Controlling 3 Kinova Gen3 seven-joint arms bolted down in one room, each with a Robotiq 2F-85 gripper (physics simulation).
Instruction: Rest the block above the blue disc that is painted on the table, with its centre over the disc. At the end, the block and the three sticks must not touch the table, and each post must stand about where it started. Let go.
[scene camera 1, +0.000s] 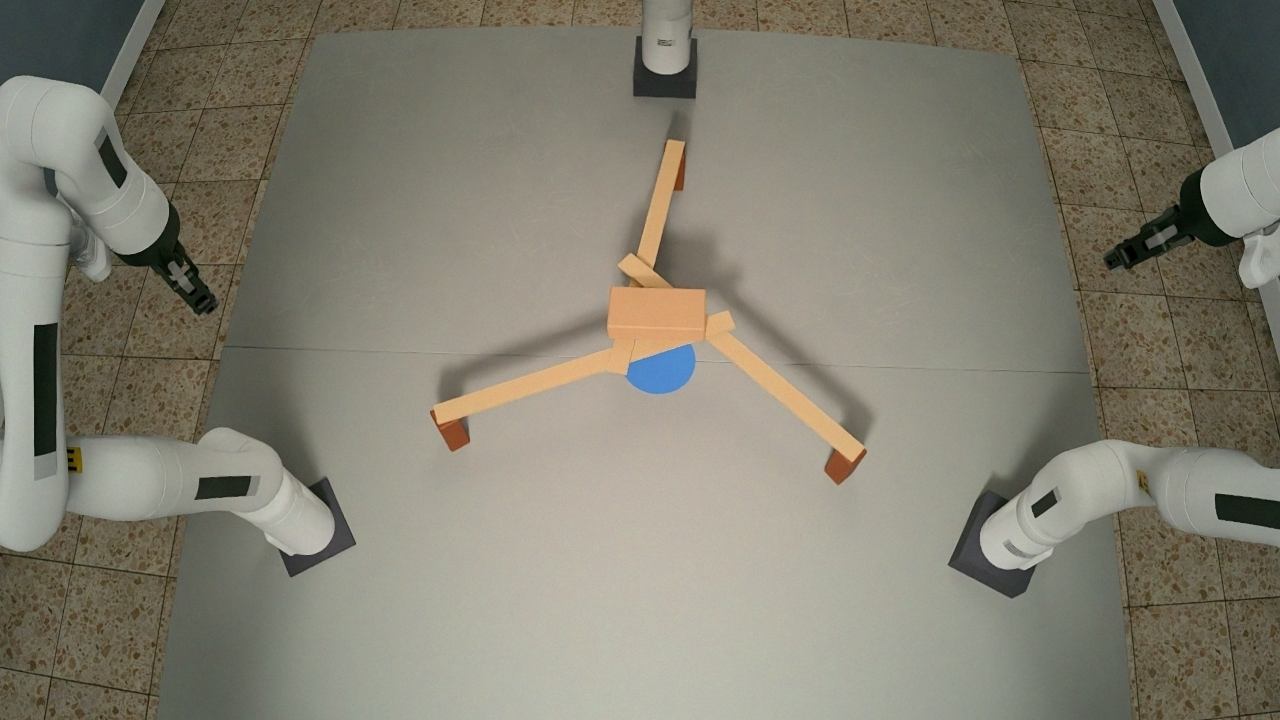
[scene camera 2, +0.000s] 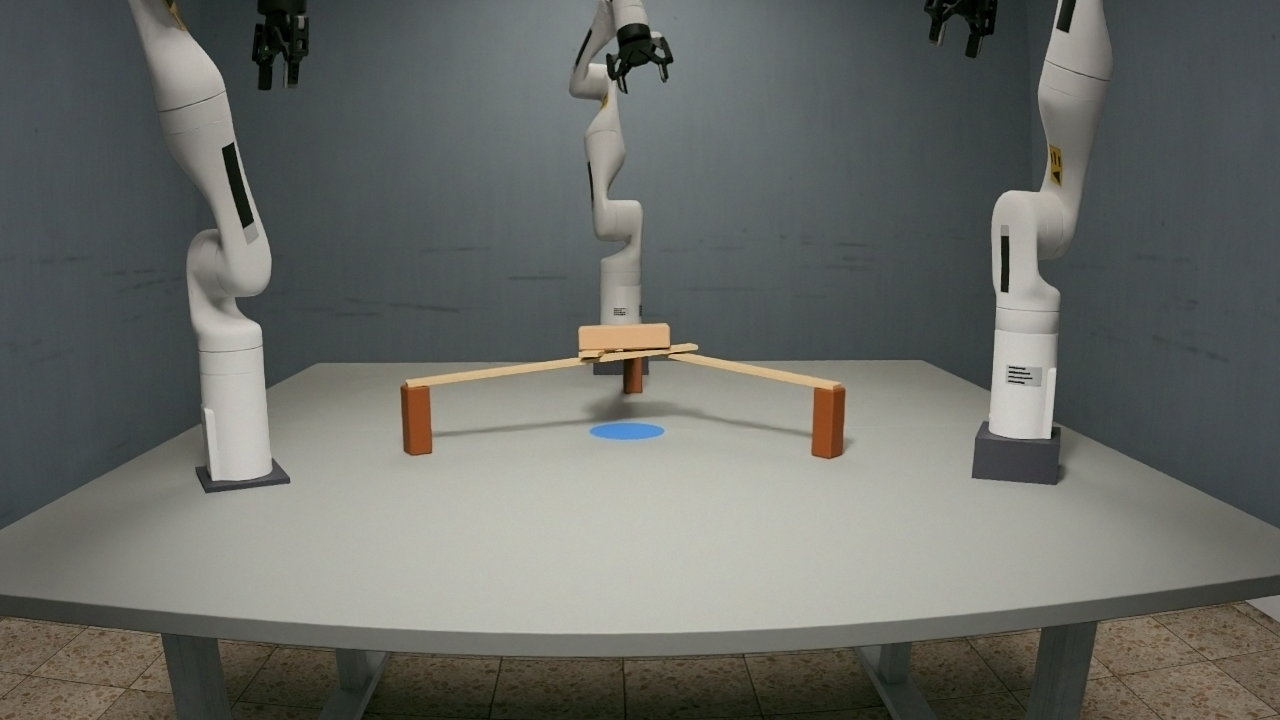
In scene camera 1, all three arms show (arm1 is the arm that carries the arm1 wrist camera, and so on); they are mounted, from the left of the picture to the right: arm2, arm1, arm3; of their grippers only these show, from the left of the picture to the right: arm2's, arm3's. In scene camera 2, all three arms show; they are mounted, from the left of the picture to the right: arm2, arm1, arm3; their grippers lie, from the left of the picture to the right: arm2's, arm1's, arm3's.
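The orange block lies flat on the crossed middle of three raised sticks. The left stick, right stick and back stick overlap each other; their outer ends rest on upright posts at left, right and back. The blue disc is partly covered in scene camera 1; exact centring cannot be told. Arm1's gripper, arm2's gripper and arm3's gripper are open, empty and away from the block.
The grey table carries three arm bases: left, right and back. The back base stands close behind the back post. Walls surround the table at the back and sides.
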